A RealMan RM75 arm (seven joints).
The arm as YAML. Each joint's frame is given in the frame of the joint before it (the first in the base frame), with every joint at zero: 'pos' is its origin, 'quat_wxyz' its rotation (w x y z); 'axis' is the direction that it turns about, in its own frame. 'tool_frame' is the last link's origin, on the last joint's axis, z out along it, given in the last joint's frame.
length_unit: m
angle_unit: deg
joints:
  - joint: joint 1
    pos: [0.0, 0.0, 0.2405]
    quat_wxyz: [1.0, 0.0, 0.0, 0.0]
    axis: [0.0, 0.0, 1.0]
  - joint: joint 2
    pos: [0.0, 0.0, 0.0]
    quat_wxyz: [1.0, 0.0, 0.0, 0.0]
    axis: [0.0, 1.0, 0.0]
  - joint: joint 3
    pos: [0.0, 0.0, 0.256]
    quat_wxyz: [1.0, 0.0, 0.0, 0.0]
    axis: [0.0, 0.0, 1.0]
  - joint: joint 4
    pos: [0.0, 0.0, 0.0]
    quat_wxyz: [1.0, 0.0, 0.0, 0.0]
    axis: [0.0, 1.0, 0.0]
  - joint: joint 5
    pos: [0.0, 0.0, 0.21]
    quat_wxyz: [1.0, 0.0, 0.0, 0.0]
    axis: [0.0, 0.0, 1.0]
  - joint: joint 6
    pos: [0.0, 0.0, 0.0]
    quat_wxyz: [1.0, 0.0, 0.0, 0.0]
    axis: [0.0, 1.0, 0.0]
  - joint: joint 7
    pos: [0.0, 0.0, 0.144]
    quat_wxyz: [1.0, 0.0, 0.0, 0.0]
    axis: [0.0, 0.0, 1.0]
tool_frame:
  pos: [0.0, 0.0, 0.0]
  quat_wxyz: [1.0, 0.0, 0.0, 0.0]
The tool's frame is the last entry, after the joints.
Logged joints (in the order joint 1, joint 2, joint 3, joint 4, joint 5, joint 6, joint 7), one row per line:
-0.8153 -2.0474 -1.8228 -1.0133 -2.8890 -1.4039 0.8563
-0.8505 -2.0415 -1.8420 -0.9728 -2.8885 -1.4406 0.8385
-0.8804 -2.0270 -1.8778 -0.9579 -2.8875 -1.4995 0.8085
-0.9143 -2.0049 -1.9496 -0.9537 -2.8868 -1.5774 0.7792
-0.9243 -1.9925 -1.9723 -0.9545 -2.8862 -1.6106 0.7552
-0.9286 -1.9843 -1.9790 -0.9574 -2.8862 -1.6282 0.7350
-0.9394 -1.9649 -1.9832 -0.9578 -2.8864 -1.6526 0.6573
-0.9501 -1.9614 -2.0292 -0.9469 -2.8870 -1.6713 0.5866
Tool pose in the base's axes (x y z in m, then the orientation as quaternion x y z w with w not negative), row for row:
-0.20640 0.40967 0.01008 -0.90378 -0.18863 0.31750 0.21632
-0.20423 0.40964 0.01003 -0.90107 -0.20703 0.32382 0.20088
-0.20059 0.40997 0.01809 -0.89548 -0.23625 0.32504 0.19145
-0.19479 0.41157 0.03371 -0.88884 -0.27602 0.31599 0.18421
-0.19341 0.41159 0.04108 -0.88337 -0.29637 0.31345 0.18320
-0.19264 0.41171 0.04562 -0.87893 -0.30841 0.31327 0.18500
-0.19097 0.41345 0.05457 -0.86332 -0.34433 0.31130 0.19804
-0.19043 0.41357 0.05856 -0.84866 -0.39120 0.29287 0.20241
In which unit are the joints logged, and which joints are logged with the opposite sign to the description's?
The joints are logged in radians. Opposite sign: joint 5.
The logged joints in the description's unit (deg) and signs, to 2 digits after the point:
-46.71 -117.31 -104.44 -58.06 165.53 -80.44 49.06
-48.73 -116.97 -105.54 -55.74 165.50 -82.54 48.04
-50.44 -116.14 -107.59 -54.88 165.44 -85.92 46.32
-52.39 -114.87 -111.70 -54.64 165.40 -90.38 44.64
-52.96 -114.16 -113.00 -54.69 165.37 -92.28 43.27
-53.20 -113.69 -113.39 -54.85 165.37 -93.29 42.11
-53.82 -112.58 -113.63 -54.88 165.38 -94.69 37.66
-54.44 -112.38 -116.26 -54.25 165.41 -95.76 33.61

